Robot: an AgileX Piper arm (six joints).
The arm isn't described. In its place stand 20 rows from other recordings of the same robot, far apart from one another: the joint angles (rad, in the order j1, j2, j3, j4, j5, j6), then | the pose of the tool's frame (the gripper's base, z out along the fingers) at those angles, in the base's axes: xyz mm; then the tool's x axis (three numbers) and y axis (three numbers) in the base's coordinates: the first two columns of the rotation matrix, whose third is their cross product.
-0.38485 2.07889 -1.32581 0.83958 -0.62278 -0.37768 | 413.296 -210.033 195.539 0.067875 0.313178 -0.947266 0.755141 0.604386 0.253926
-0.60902 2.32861 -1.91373 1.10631 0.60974 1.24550 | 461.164 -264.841 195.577 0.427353 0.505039 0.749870 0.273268 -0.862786 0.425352
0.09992 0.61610 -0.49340 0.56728 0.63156 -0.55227 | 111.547 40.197 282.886 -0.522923 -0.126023 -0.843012 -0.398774 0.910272 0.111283
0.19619 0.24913 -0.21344 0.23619 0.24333 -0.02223 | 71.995 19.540 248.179 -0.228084 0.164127 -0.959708 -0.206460 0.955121 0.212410
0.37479 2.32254 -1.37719 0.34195 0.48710 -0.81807 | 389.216 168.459 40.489 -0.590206 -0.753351 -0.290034 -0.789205 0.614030 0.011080
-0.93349 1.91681 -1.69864 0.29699 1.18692 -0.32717 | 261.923 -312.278 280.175 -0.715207 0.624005 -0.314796 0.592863 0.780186 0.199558
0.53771 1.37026 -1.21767 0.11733 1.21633 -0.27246 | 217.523 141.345 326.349 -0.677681 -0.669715 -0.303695 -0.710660 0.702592 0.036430
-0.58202 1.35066 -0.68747 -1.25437 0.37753 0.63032 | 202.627 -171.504 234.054 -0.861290 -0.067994 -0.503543 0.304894 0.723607 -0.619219
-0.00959 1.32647 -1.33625 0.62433 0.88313 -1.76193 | 279.994 38.422 401.325 0.183882 -0.868870 -0.459622 -0.693332 0.216805 -0.687231
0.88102 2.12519 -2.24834 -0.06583 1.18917 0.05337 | 305.203 361.231 341.296 -0.549157 -0.620475 -0.559855 -0.732725 0.679649 -0.034516
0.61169 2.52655 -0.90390 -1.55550 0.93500 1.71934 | 275.001 103.471 -49.456 -0.863666 -0.479994 -0.153906 -0.184460 0.585114 -0.789694
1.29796 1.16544 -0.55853 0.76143 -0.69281 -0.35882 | 101.768 214.877 294.040 -0.196244 0.200027 -0.959936 -0.719481 0.635761 0.279563
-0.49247 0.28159 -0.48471 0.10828 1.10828 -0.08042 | 35.439 -9.028 265.464 -0.654456 0.315071 -0.687327 0.391466 0.918914 0.048487
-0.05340 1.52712 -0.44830 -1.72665 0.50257 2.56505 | 228.595 -55.582 145.978 -0.290427 0.657605 -0.695131 0.805812 0.559852 0.192959
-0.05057 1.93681 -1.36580 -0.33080 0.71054 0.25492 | 402.786 -39.689 193.920 -0.918333 0.046731 -0.393040 0.132785 0.971833 -0.194703
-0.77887 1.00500 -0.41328 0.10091 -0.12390 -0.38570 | 138.558 -138.352 246.275 -0.454267 0.052606 -0.889311 0.607273 0.748672 -0.265913
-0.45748 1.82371 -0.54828 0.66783 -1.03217 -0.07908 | 244.535 -174.308 141.931 0.024185 0.271927 -0.962014 0.866855 0.473633 0.155672
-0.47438 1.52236 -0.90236 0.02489 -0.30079 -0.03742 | 302.697 -156.186 277.579 -0.210918 0.092964 -0.973073 0.460323 0.887625 -0.014977
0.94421 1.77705 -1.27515 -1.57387 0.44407 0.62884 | 271.642 308.576 277.600 0.268107 -0.878100 -0.396307 -0.484070 0.232879 -0.843471
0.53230 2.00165 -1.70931 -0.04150 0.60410 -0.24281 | 402.446 234.556 268.092 -0.464719 -0.590988 -0.659370 -0.645015 0.736112 -0.205170
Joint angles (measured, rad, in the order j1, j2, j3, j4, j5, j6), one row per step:
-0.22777 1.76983 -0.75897 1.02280 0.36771 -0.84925
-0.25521 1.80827 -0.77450 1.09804 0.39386 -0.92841
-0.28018 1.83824 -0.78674 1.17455 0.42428 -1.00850
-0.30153 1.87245 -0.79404 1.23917 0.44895 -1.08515
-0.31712 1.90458 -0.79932 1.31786 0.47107 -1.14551
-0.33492 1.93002 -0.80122 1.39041 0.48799 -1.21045
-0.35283 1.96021 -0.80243 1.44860 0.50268 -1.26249
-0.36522 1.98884 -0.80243 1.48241 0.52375 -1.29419
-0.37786 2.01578 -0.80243 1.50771 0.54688 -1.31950
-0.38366 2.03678 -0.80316 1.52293 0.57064 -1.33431
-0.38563 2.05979 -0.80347 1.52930 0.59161 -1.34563
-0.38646 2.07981 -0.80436 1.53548 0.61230 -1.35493
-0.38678 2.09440 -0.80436 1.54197 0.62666 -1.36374
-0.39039 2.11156 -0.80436 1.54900 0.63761 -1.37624
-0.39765 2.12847 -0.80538 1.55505 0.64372 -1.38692
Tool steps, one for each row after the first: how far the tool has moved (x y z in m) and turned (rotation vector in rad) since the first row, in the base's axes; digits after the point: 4 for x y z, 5 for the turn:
0.0040 -0.0063 -0.0071 0.03244 0.00232 -0.00677
0.0072 -0.0115 -0.0121 0.06684 -0.00536 -0.01037
0.0091 -0.0161 -0.0196 0.09328 -0.00743 -0.00837
0.0114 -0.0191 -0.0265 0.13131 -0.01249 -0.02916
0.0127 -0.0233 -0.0322 0.15661 -0.02408 -0.04737
0.0131 -0.0278 -0.0398 0.17937 -0.02615 -0.06726
0.0125 -0.0299 -0.0474 0.20586 -0.01958 -0.07550
0.0115 -0.0317 -0.0545 0.23285 -0.01277 -0.08161
0.0110 -0.0315 -0.0596 0.25916 -0.00728 -0.08035
0.0102 -0.0301 -0.0657 0.28219 0.00414 -0.07235
0.0096 -0.0284 -0.0708 0.30478 0.01266 -0.06479
0.0091 -0.0272 -0.0745 0.32062 0.01822 -0.05976
0.0081 -0.0271 -0.0791 0.33287 0.02482 -0.05745
0.0070 -0.0286 -0.0838 0.34104 0.03149 -0.06129

